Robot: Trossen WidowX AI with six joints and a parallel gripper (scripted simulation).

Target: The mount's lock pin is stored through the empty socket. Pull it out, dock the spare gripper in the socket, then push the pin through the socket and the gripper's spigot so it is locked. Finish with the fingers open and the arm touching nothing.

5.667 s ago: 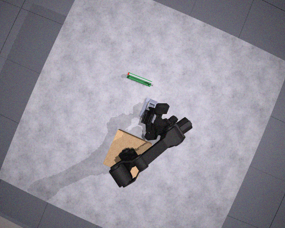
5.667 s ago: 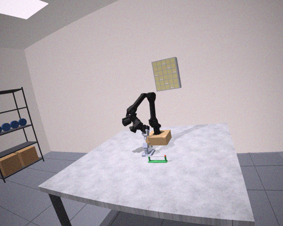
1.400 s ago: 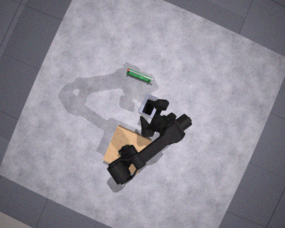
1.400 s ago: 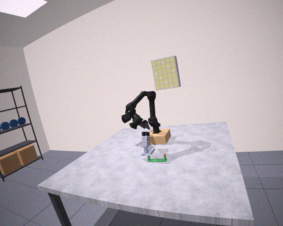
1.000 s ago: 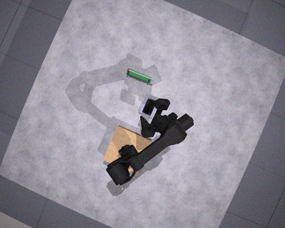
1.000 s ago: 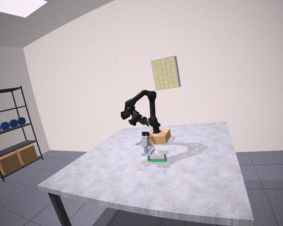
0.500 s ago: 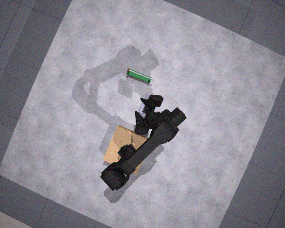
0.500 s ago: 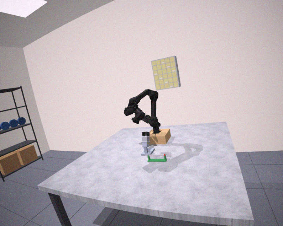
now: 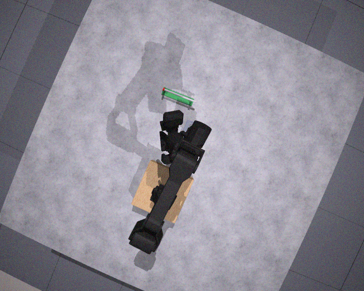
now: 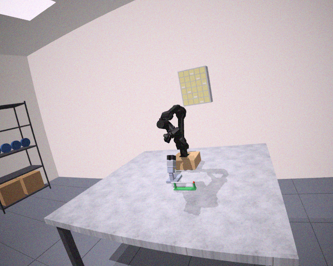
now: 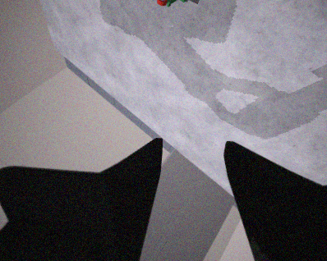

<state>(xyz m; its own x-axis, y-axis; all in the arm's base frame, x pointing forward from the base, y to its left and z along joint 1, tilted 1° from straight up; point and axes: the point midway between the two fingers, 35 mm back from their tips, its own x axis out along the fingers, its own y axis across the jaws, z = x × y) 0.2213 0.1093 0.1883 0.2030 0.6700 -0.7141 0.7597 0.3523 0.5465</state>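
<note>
My gripper tip is now 220 mm above the green cradle, 150 mm short of it and 30 mm to the right of it. Round my gripper tip: socket mount: 190 mm below, 100 mm to the right, 50 mm ahead; spare gripper: 120 mm below, 110 mm to the right, 40 mm ahead.
</note>
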